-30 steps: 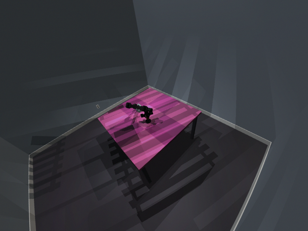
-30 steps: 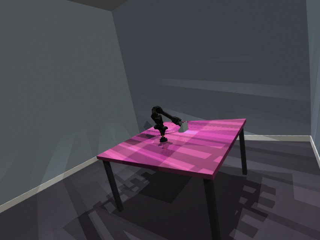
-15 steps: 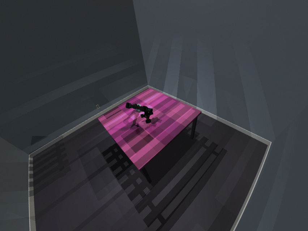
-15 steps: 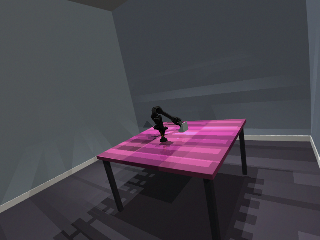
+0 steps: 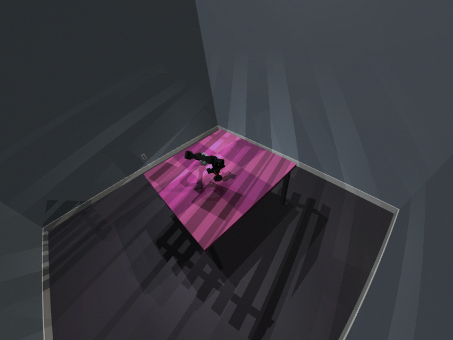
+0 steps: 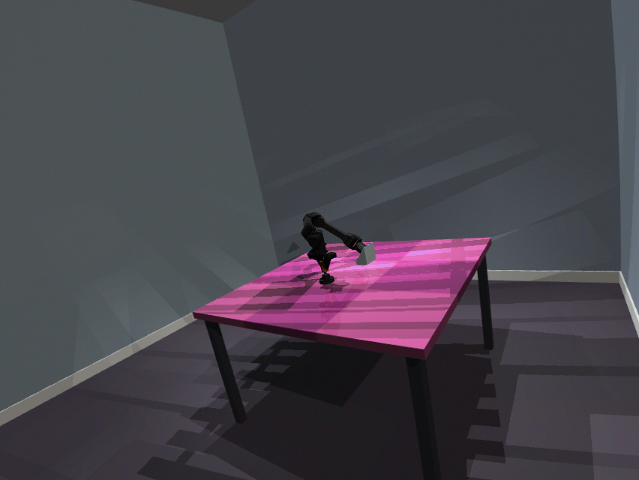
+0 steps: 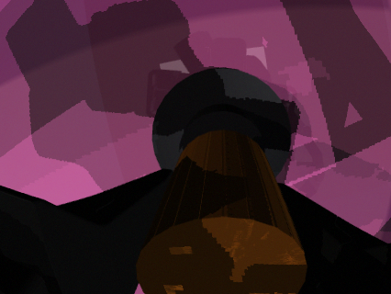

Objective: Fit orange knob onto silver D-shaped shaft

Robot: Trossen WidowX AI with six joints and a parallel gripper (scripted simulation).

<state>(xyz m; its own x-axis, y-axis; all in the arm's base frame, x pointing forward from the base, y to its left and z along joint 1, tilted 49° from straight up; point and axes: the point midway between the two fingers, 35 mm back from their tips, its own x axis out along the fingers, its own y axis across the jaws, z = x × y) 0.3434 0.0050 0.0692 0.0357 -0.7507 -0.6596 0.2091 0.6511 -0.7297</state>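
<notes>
The orange knob lies 30 mm above my gripper tip. From my gripper tip the other things lie so: round black pedestal (40 mm below).
</notes>
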